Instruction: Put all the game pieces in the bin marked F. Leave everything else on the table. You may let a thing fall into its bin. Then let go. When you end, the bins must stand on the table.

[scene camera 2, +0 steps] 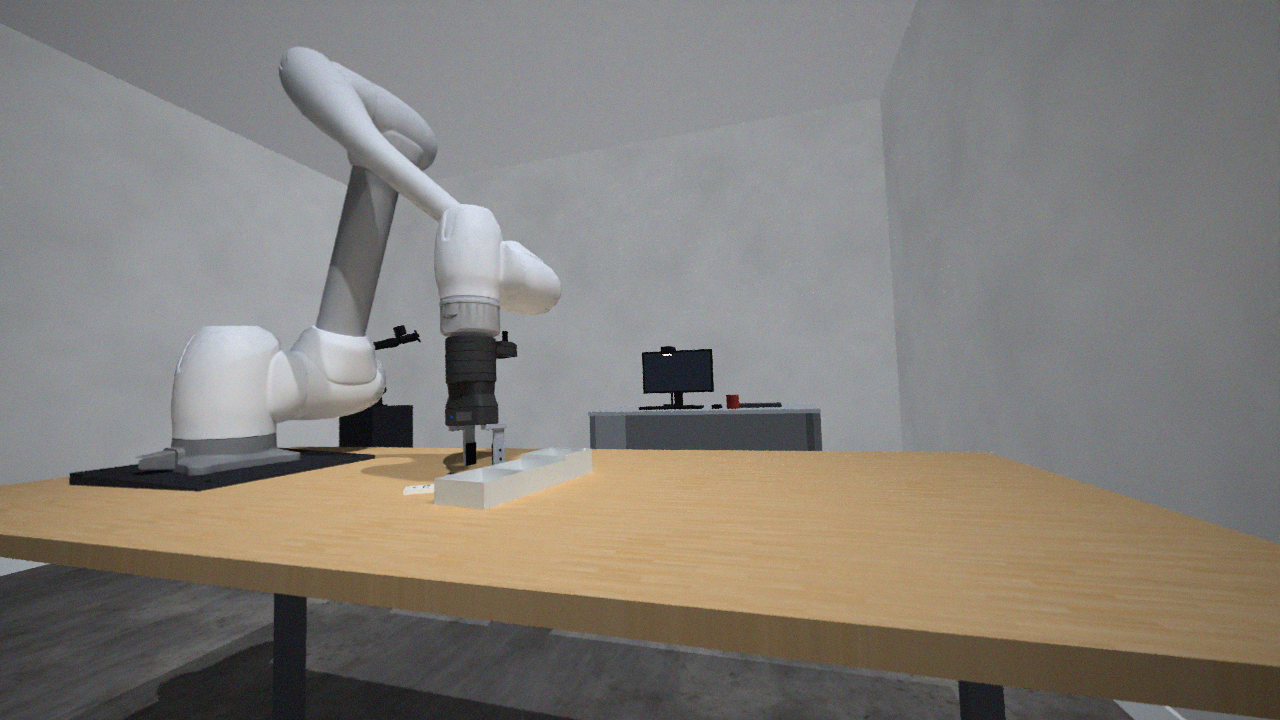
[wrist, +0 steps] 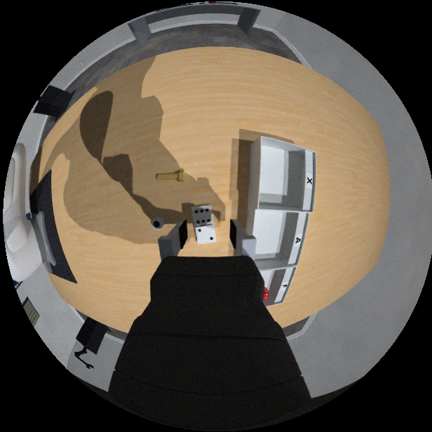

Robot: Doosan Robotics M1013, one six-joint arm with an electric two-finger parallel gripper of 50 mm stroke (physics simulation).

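Pixels of known places: gripper, between the fingertips: (scene camera 2: 483,464); arm's base, origin of its link: (scene camera 2: 225,463).
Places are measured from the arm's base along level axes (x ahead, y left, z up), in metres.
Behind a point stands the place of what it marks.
Observation:
A white domino (wrist: 204,225) with black pips lies flat below my open, empty gripper (scene camera 2: 484,459) @(x 0.599, y 0.045, z 0.009 m) (wrist: 208,232), between the fingers as seen in the wrist view. The fingers are low over the table. A red die (wrist: 265,293) lies in the bin marked F (wrist: 276,280), at the near end of the white bin row (scene camera 2: 460,492) @(x 0.687, y -0.101, z 0.002 m); my gripper body hides part of this bin in the wrist view. A flat white piece with dark marks (scene camera 2: 418,489) @(x 0.570, y -0.056, z -0.010 m) lies left of the row's near end in the scene view; I cannot tell whether it is this domino.
A brass-coloured bolt (wrist: 169,176) and a small round grey part with a dark centre (wrist: 157,222) lie on the table (scene camera 2: 760,528) @(x 1.045, y -0.087, z -0.015 m) left of the domino in the wrist view. The bins marked X (wrist: 272,172) and A (wrist: 272,235) stand right of my fingers and show no contents.

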